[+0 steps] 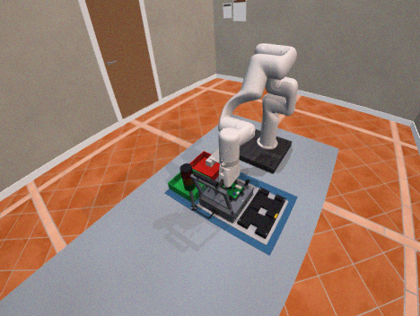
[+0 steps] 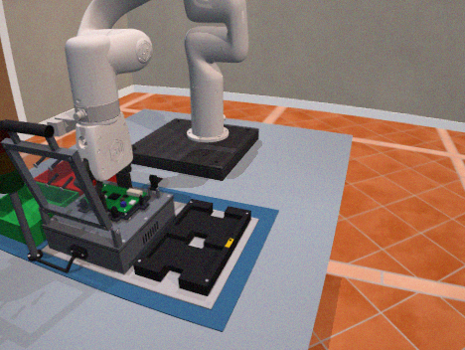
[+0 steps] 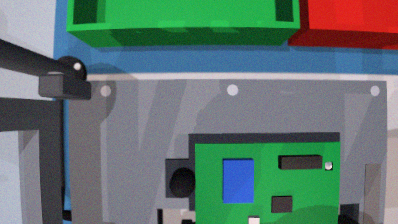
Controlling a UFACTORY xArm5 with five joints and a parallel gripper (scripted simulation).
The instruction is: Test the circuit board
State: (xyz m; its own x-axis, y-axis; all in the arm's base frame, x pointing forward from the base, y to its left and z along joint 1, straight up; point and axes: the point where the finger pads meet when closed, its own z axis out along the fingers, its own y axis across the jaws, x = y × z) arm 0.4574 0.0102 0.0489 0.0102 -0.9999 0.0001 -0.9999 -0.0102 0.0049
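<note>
Now: hand right at the green circuit board. The rest, counted from my hand: green bin 20 cm to the right, 7 cm below, 5 cm ahead; black catch 6 cm to the left, 6 cm behind, 1 cm above; clear lid 12 cm ahead, 10 cm above.
</note>
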